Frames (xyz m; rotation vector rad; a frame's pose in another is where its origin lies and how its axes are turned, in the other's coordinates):
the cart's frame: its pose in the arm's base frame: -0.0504 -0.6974 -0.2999 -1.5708 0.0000 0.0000
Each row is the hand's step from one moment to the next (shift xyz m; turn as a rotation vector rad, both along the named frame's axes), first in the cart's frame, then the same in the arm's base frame.
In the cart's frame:
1: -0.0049 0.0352 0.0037 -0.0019 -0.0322 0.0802
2: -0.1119 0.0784 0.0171 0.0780 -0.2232 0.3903
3: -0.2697 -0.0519 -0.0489 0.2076 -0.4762 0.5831
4: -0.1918 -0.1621 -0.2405 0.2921 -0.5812 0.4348
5: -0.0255 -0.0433 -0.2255 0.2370 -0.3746 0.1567
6: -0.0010 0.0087 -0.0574 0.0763 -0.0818 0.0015
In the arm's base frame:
1: -0.0049 0.0037 -0.0352 -0.0019 0.0802 0.0322
2: -0.1119 0.0171 -0.0784 0.0780 0.3903 0.2232
3: -0.2697 -0.0489 0.0519 0.2076 0.5831 0.4762
4: -0.1918 -0.2405 0.1621 0.2921 0.4348 0.5812
5: -0.0255 -0.2255 0.0433 0.2370 0.1567 0.3746
6: -0.0010 -0.0574 -0.0087 0.0763 0.0015 0.0818

